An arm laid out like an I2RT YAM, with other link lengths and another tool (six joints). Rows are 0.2 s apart.
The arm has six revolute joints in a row. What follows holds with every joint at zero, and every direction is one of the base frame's. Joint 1 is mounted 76.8 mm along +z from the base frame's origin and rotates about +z. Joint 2 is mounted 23.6 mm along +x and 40 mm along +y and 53.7 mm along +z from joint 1 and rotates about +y. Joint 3 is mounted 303.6 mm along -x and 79.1 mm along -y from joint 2 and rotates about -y. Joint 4 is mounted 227.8 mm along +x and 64 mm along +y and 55.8 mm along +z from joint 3 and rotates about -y. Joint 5 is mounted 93.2 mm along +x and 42.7 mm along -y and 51 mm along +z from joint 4 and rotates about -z. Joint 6 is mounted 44.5 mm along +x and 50.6 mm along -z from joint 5 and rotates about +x. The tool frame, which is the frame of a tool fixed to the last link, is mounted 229 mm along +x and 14 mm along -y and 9 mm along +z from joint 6; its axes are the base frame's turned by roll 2.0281, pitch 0.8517 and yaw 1.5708 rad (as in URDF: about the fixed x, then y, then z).
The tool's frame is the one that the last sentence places.
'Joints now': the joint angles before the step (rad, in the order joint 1, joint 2, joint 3, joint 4, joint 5, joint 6). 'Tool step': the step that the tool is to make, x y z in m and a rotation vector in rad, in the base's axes. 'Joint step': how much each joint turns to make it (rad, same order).
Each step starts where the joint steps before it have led.
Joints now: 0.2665, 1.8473, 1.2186, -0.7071, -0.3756, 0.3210
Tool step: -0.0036, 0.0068, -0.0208, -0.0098, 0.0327, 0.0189
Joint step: 0.0186, 0.0588, 0.0000, 0.0246, 0.0005, -0.0004
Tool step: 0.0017, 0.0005, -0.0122, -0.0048, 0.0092, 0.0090
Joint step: 0.0001, 0.0356, -0.0001, 0.0219, 0.0003, -0.0098
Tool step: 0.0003, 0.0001, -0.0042, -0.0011, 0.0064, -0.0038
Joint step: 0.0001, 0.0121, 0.0001, 0.0071, 0.0000, 0.0042
